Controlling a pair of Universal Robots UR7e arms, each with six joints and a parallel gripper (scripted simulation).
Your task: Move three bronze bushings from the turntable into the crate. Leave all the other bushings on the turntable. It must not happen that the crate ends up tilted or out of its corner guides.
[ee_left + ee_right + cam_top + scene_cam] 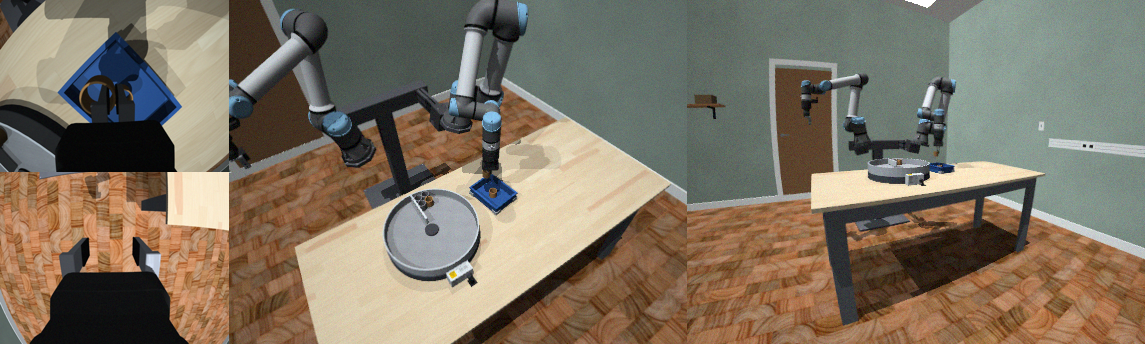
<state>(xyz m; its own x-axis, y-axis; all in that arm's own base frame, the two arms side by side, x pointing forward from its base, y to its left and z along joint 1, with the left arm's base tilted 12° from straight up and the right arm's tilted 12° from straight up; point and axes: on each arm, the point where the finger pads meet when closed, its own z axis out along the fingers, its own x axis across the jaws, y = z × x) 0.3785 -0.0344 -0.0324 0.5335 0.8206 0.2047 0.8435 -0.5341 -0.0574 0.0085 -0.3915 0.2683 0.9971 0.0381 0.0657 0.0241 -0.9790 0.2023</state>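
Now: left hand 40 mm short of the blue crate and 120 mm above it. The rest, counted from my left hand: turntable 130 mm ahead, 360 mm to the right, 90 mm below.
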